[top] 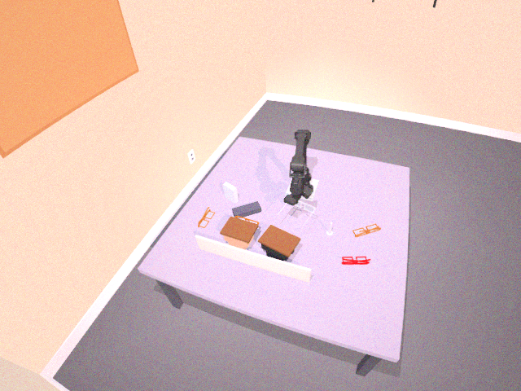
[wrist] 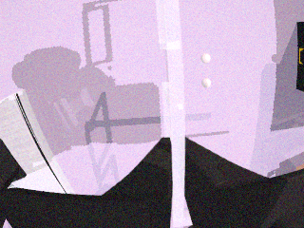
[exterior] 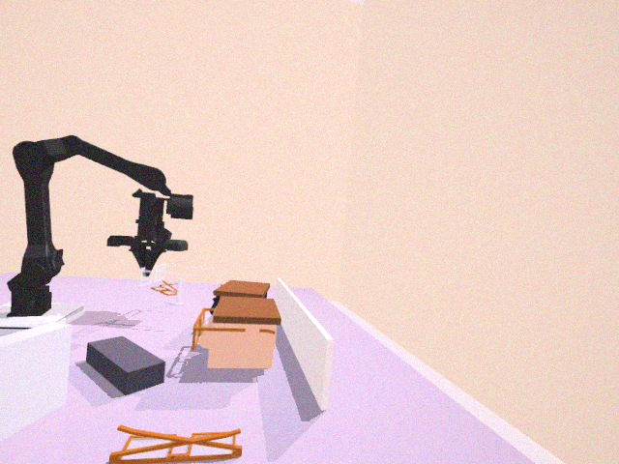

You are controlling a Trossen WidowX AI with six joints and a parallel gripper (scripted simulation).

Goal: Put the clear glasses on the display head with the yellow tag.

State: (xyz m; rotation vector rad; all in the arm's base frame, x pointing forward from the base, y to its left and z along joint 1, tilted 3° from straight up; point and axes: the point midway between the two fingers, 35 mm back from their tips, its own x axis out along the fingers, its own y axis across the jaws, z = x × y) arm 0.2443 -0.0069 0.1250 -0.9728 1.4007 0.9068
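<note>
The dark head is 22 cm ahead of my gripper tip, 6 cm below it and 4 cm to the right of it. The rest, counted from my gripper tip: tan head (26 cm to the right, 19 cm ahead, 6 cm below); then white panel (35 cm ahead, 18 cm to the right, 6 cm below); then white stand (19 cm to the left, 10 cm below, 8 cm ahead).
</note>
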